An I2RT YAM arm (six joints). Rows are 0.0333 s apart.
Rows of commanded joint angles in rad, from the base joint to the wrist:
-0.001 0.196 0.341 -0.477 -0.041 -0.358
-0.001 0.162 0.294 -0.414 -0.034 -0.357
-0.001 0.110 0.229 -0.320 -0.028 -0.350
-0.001 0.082 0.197 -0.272 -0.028 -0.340
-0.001 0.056 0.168 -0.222 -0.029 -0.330
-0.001 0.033 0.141 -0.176 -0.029 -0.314
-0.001 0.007 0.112 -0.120 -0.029 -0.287
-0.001 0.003 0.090 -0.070 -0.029 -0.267
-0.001 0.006 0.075 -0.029 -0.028 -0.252
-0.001 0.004 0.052 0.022 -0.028 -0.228
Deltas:
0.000 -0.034 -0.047 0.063 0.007 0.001
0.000 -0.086 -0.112 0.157 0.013 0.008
0.000 -0.114 -0.144 0.205 0.013 0.018
0.000 -0.140 -0.173 0.255 0.012 0.028
0.000 -0.163 -0.200 0.301 0.012 0.044
0.000 -0.189 -0.229 0.357 0.012 0.071
0.000 -0.193 -0.251 0.407 0.012 0.091
0.000 -0.190 -0.266 0.448 0.013 0.106
0.000 -0.192 -0.289 0.499 0.013 0.130

